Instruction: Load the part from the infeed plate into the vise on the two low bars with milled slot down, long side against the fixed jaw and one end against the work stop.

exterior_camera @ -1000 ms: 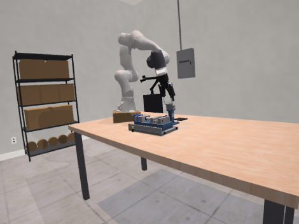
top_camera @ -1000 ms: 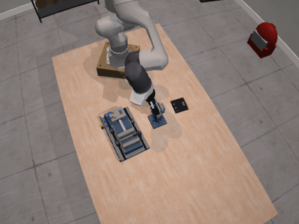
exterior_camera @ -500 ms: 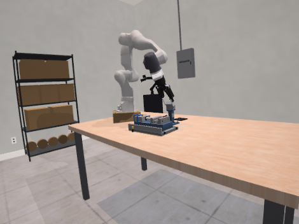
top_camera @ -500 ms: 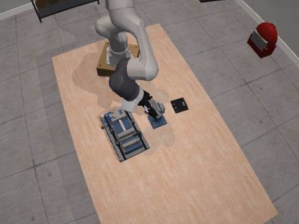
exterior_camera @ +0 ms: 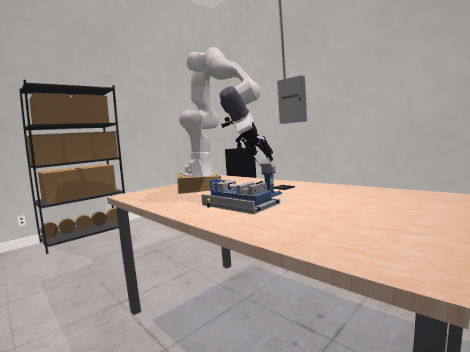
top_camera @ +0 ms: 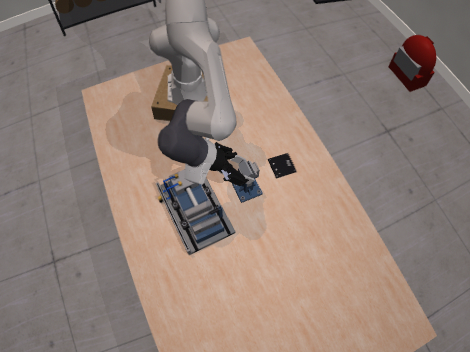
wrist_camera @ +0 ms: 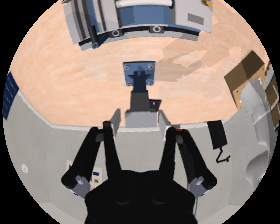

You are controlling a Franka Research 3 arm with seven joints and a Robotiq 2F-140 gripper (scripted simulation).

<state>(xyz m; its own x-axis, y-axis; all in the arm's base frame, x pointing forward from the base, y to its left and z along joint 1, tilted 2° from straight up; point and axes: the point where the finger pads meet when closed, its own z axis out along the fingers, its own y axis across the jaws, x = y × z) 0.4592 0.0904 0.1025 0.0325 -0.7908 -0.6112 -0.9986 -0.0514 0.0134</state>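
The part is 2 cm to the left of my hand, 1 cm below it and 1 cm behind it. The rest, counted from my hand: vise (19 cm to the right, 13 cm below, 2 cm ahead); black infeed plate (19 cm to the left, 17 cm below, 6 cm behind).
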